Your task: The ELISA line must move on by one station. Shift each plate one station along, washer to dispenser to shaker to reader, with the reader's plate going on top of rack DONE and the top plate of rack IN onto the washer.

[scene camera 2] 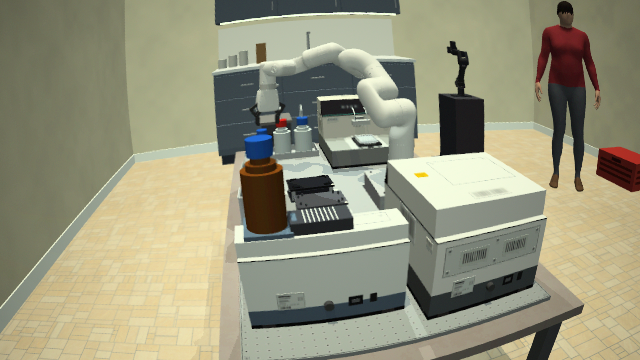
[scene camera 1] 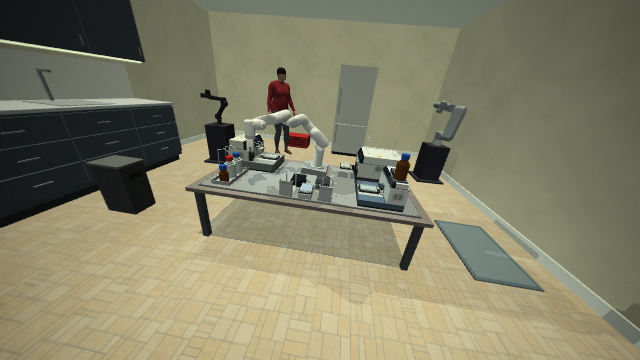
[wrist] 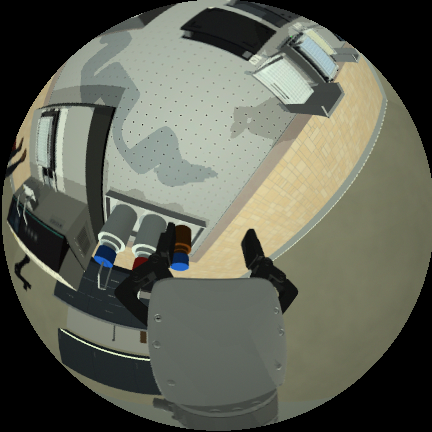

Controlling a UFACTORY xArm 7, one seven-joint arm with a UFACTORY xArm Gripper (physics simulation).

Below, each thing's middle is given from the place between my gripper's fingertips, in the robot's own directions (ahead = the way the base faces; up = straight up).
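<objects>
A large brown bottle (scene camera 2: 262,182) is 11 cm above my hand, 111 cm to the left of it and 11 cm ahead of it. As for the white plate (wrist: 43,133), I find it 11 cm below my hand, 2 cm to the left of it and 45 cm behind it.
</objects>
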